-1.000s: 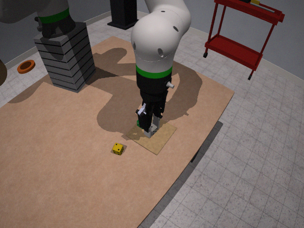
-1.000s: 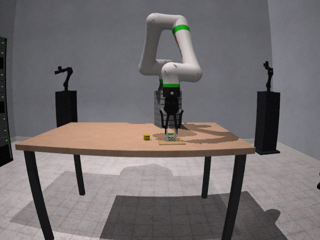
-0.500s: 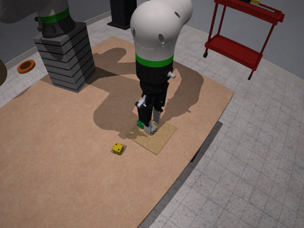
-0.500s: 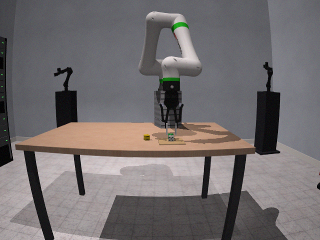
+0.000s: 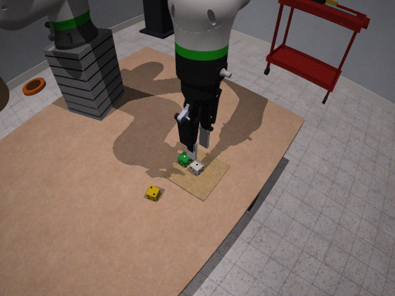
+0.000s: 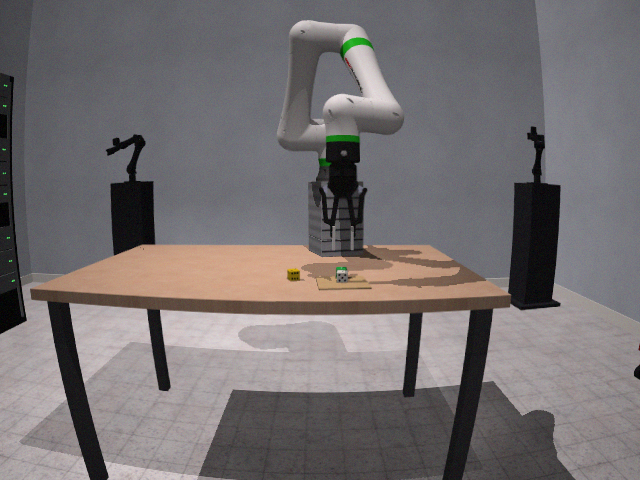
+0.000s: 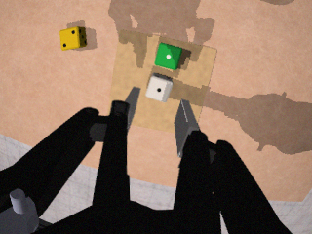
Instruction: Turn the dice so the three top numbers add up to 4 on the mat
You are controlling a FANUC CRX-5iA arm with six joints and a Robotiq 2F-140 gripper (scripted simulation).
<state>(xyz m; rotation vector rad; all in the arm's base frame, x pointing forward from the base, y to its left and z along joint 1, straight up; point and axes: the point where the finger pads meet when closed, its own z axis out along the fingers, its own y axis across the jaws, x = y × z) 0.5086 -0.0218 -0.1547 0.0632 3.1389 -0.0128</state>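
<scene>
Now: hand 140 mm to the left of the yellow die, 110 mm above it and 50 mm past it. Also, from my hand: green die: 110 mm below, 50 mm behind; white die: 110 mm below; tan mat: 120 mm below.
</scene>
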